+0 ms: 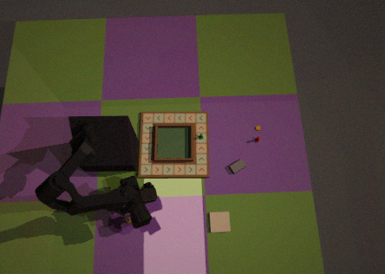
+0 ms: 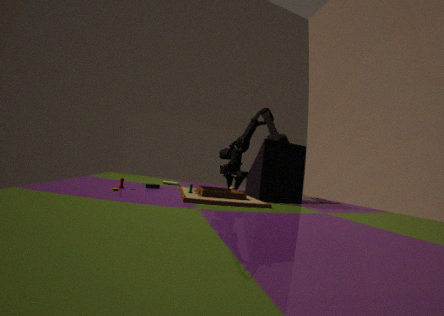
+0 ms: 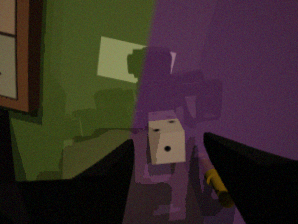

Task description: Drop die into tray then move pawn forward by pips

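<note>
My gripper tip is 25 cm short of the green pawn, 28 cm to the right of it and 1 cm below it. From my gripper tip the other things lie so: green dice tray 14 cm ahead, 26 cm to the left, 1 cm below; grey block 40 cm ahead, 16 cm to the left, 1 cm below; tan tile 32 cm ahead, 6 cm to the right, 1 cm below.
</note>
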